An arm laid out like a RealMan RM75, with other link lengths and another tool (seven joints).
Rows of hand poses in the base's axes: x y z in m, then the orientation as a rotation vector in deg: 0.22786 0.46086 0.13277 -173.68 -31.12 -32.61; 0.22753 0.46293 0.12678 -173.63 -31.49 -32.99; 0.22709 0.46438 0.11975 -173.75 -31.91 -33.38; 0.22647 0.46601 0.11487 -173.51 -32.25 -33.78; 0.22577 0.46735 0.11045 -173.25 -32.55 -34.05; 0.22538 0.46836 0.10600 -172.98 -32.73 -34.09; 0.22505 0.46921 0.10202 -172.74 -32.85 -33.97; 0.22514 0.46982 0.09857 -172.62 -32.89 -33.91; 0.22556 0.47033 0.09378 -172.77 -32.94 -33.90; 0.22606 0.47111 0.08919 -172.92 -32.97 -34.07; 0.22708 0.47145 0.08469 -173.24 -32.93 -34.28; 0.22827 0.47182 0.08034 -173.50 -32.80 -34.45; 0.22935 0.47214 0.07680 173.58 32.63 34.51; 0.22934 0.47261 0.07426 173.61 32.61 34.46; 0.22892 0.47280 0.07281 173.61 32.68 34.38; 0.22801 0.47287 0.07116 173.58 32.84 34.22; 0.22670 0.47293 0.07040 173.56 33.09 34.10; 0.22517 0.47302 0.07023 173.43 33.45 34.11; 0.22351 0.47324 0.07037 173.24 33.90 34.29; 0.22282 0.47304 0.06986 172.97 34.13 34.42; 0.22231 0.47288 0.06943 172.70 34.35 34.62; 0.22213 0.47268 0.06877 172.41 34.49 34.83
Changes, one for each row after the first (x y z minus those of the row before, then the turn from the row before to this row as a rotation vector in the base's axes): -0.00033 0.00207 -0.00599 -0.08 -0.26 0.22; -0.00044 0.00145 -0.00703 -0.26 -0.27 0.20; -0.00062 0.00163 -0.00488 0.10 -0.26 0.25; -0.00070 0.00134 -0.00442 0.14 -0.17 0.24; -0.00039 0.00101 -0.00445 0.20 -0.02 0.18; -0.00033 0.00085 -0.00398 0.20 0.09 0.15; 0.00009 0.00061 -0.00345 0.10 0.04 0.06; 0.00042 0.00051 -0.00479 -0.15 0.00 -0.02; 0.00050 0.00078 -0.00459 -0.16 -0.12 -0.03; 0.00102 0.00034 -0.00450 -0.30 -0.15 -0.13; 0.00119 0.00037 -0.00435 -0.21 -0.12 -0.16; 0.00108 0.00032 -0.00354 -0.10 -0.05 -0.14; -0.00001 0.00047 -0.00254 0.01 0.04 -0.01; -0.00042 0.00019 -0.00145 -0.02 0.05 0.04; -0.00091 0.00007 -0.00165 -0.07 0.09 0.10; -0.00131 0.00006 -0.00076 -0.04 0.07 0.16; -0.00153 0.00009 -0.00017 -0.10 -0.03 0.23; -0.00166 0.00022 0.00014 -0.10 -0.15 0.29; -0.00069 -0.00020 -0.00051 -0.20 -0.15 0.14; -0.00051 -0.00016 -0.00043 -0.18 -0.19 0.13; -0.00018 -0.00020 -0.00066 -0.20 -0.20 0.08
